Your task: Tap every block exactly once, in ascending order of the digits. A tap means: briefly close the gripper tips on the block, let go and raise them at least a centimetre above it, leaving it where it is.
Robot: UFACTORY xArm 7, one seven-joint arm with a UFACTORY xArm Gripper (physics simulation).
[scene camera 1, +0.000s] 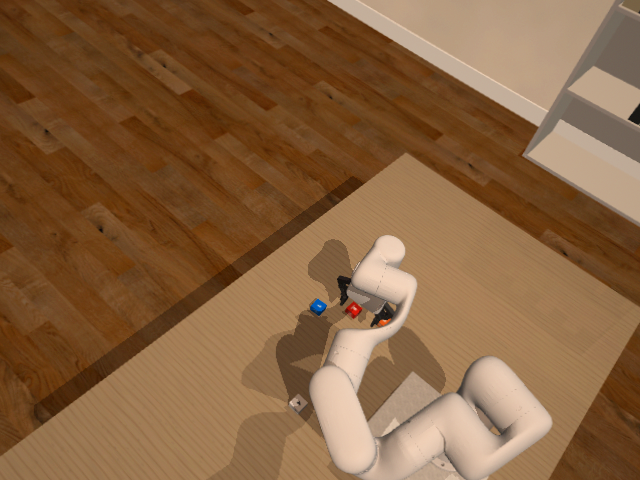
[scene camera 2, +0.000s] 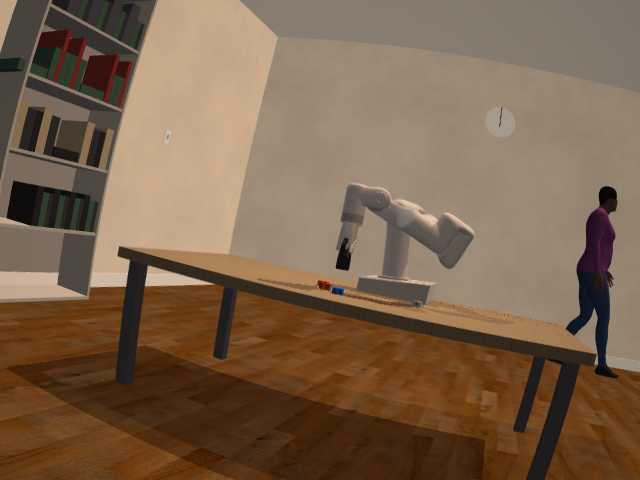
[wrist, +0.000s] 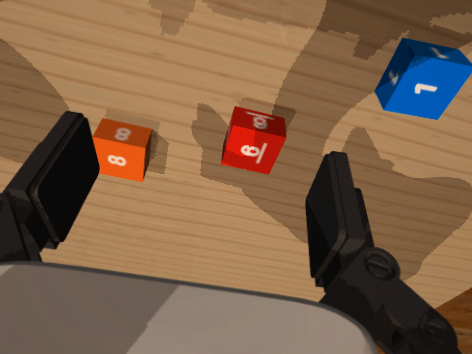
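My gripper (scene camera 1: 358, 314) (scene camera 2: 342, 268) (wrist: 205, 158) is open and empty, well above the table. The red block (scene camera 1: 353, 310) (scene camera 2: 324, 285) (wrist: 252, 145), with an underlined 6, lies below and between the spread fingers in the wrist view, a little ahead of them. The orange block (scene camera 1: 384, 322) (wrist: 120, 155), marked 8, is beside the left finger in the wrist view and partly hidden in scene camera 1. The blue block (scene camera 1: 317, 306) (scene camera 2: 338, 290) (wrist: 425, 85), marked 1, lies beyond the right finger. The white block (scene camera 1: 298, 403) (scene camera 2: 416, 303) lies apart; its black digit is too small to read.
All the blocks stand on the wooden table (scene camera 1: 413, 206) (scene camera 2: 206, 263). The arm's base plate (scene camera 1: 408, 392) (scene camera 2: 421, 289) is on the table behind them. A bookshelf (scene camera 2: 77, 264) and a walking person (scene camera 2: 599, 248) are away from the table.
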